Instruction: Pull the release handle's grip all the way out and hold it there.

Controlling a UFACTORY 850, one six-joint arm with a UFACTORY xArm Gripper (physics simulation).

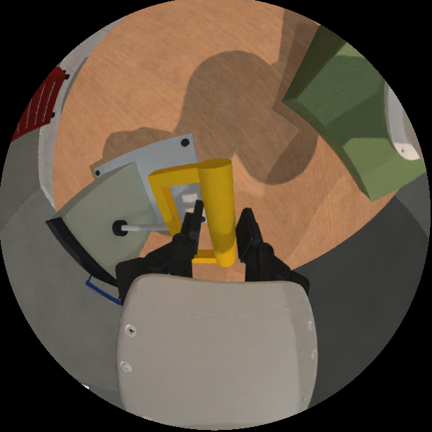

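The release handle's yellow grip (218, 210) is a thick round bar with a yellow frame on its left side. My gripper (220, 215) is shut on the bar, one black finger on each side, the left one reaching through the frame. A metal rod (145, 227) shows between the grip's frame and a black collar (120, 228) on the grey-green housing (102, 205). The housing stands on a light grey base plate (167, 152) with dark bolts. The rod's far end is hidden behind the frame and the left finger.
A green block-shaped container (330, 95) with a whitish part stands at the upper right on the wooden table top (145, 75). A red slatted object (40, 107) is at the far left. A blue wire-like handle (103, 293) shows at the lower left, beyond the housing's black edge.
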